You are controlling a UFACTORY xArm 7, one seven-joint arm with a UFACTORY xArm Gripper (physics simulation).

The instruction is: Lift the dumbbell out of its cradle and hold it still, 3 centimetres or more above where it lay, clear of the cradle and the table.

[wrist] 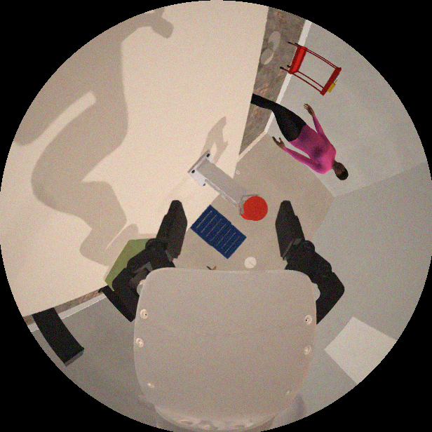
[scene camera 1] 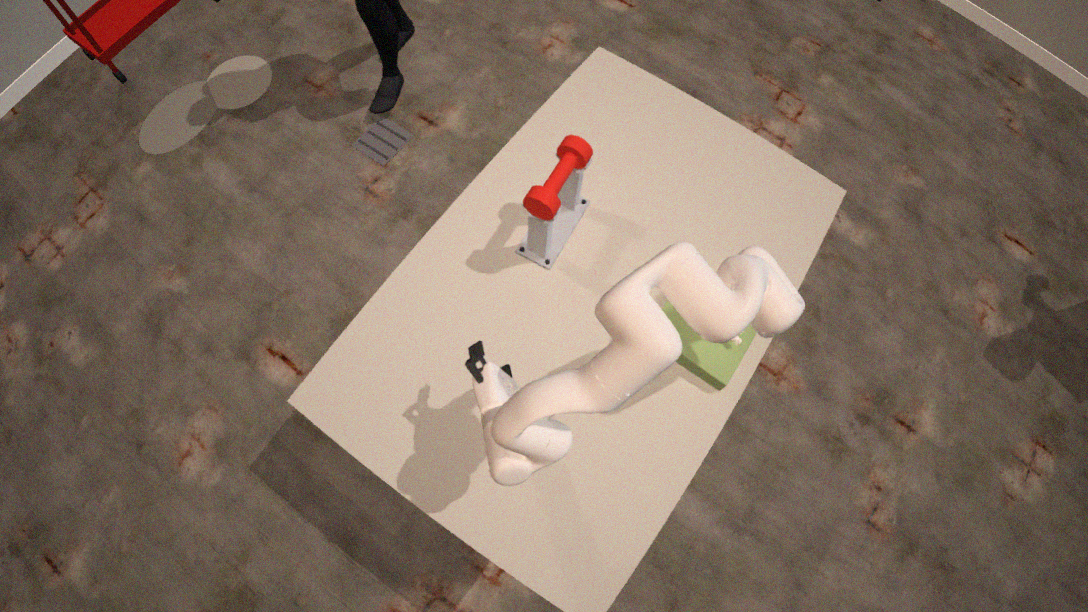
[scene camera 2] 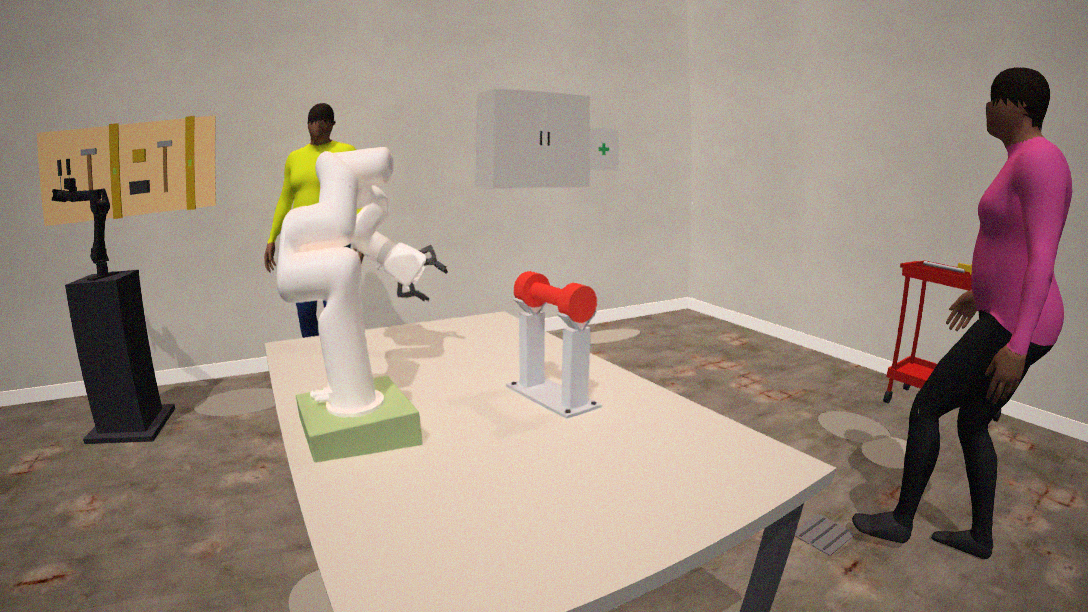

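Seen in the pictures: gripper, fingertip midpoint: [scene camera 1: 489, 356] [scene camera 2: 437, 285]; arm's base, link origin: [scene camera 2: 355, 404].
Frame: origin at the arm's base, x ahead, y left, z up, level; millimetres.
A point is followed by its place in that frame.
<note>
A red dumbbell [scene camera 1: 558, 176] {x 441, y 98, z 190 mm} [scene camera 2: 547, 295] {x 431, y 82, z 174 mm} [wrist: 255, 208] lies level across the two posts of a light grey cradle [scene camera 1: 538, 237] {x 415, y 178, z 37 mm} [scene camera 2: 575, 369] {x 464, y -4, z 34 mm} [wrist: 223, 182], which stands on the table [scene camera 1: 380, 342] {x 507, y 613, z -63 mm} [scene camera 2: 532, 494] {x 274, y -304, z -63 mm} [wrist: 165, 190]. In the wrist view the dumbbell shows end-on as one round red head; its bar and other head are hidden. My gripper [scene camera 1: 491, 363] {x 254, y 473, z 130 mm} [scene camera 2: 435, 283] {x 254, y 473, z 130 mm} [wrist: 230, 211] is open and empty, held above the table. It is well apart from the dumbbell, off one end of it, with the dumbbell's near head showing between the fingers in the wrist view.
The arm stands on a green base block [scene camera 1: 715, 366] {x -91, y 87, z -7 mm} [scene camera 2: 365, 437] {x 13, y -100, z -27 mm} [wrist: 125, 257] at one table edge. A person in pink [scene camera 2: 1019, 213] [wrist: 318, 147] stands beyond the table, near a red cart [scene camera 2: 913, 372] [wrist: 298, 60]. A person in yellow [scene camera 2: 304, 178] stands behind the arm.
</note>
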